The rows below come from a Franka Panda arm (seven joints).
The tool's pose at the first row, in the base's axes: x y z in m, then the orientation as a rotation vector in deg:
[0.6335, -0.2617, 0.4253, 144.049, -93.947, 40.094]
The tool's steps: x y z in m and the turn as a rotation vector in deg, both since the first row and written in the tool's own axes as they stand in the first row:
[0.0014, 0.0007, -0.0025, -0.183, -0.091, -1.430]
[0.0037, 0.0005, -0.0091, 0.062, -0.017, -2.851]
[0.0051, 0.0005, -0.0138, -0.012, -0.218, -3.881]
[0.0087, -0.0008, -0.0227, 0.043, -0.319, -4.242]
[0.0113, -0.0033, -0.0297, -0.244, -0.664, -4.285]
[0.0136, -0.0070, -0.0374, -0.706, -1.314, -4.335]
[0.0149, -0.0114, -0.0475, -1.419, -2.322, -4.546]
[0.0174, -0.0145, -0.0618, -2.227, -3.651, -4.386]
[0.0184, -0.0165, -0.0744, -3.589, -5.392, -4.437]
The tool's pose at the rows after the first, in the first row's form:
[0.6325, -0.2625, 0.4280, 144.901, -91.999, 39.670]
[0.6312, -0.2624, 0.4348, 145.888, -90.028, 39.854]
[0.6301, -0.2623, 0.4396, 146.611, -88.660, 39.445]
[0.6294, -0.2622, 0.4493, 146.941, -88.191, 39.346]
[0.6301, -0.2613, 0.4571, 147.031, -88.222, 38.664]
[0.6315, -0.2594, 0.4656, 147.232, -88.322, 37.460]
[0.6324, -0.2557, 0.4760, 147.611, -88.284, 35.579]
[0.6311, -0.2524, 0.4904, 147.922, -88.834, 33.268]
[0.6289, -0.2487, 0.5025, 148.221, -89.147, 29.913]

